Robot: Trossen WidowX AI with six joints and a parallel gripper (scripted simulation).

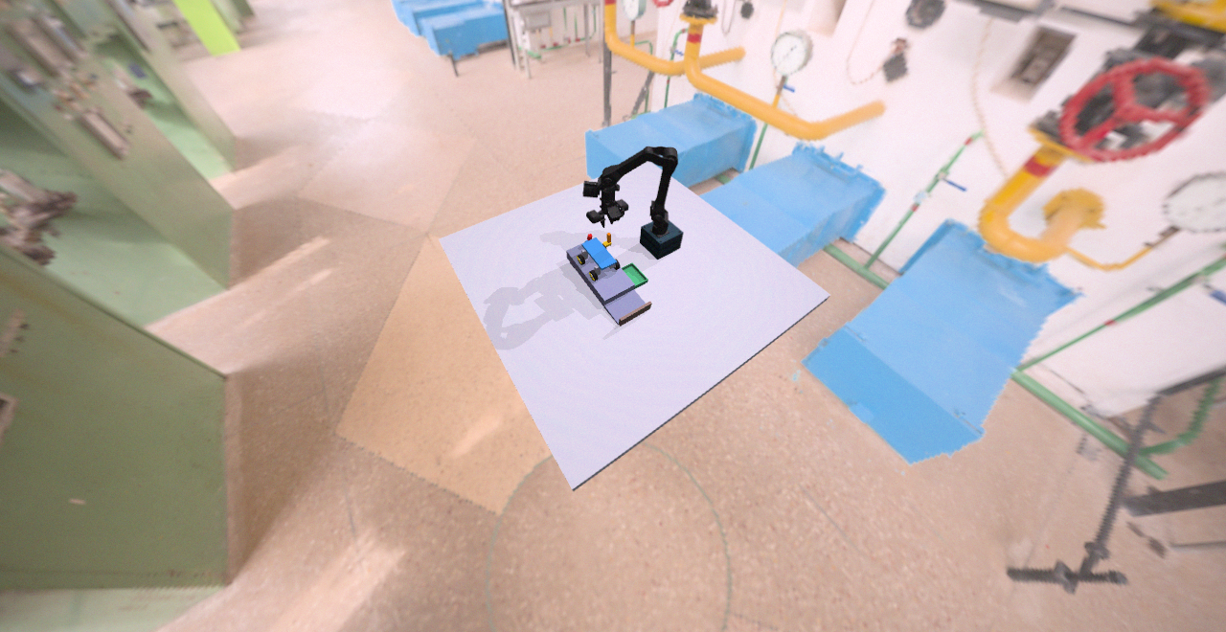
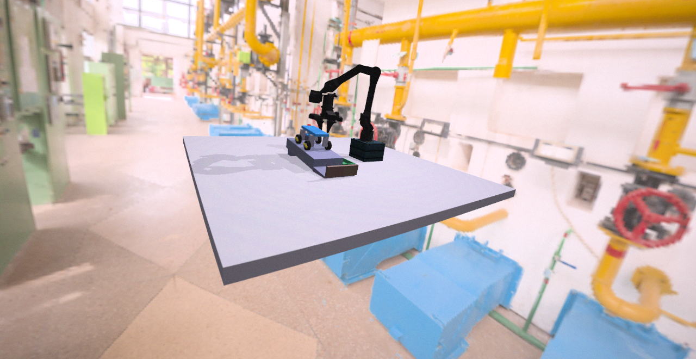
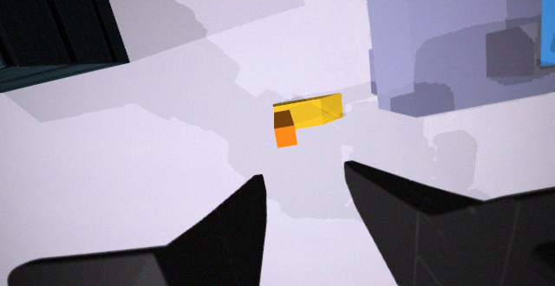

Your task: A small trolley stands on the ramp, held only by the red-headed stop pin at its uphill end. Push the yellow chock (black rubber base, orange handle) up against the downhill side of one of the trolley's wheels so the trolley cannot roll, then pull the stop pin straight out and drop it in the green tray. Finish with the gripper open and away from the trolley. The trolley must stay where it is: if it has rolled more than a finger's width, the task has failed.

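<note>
Now: gripper tip 9 cm above the yellow chock and 2 cm short of it. The rest, counted from my gripper tip: grey ramp (15 cm to the left, 15 cm ahead, 7 cm below); then blue-decked trolley (15 cm to the left, 15 cm ahead, 1 cm below); then red-headed stop pin (13 cm ahead, 5 cm to the left, 1 cm above).
</note>
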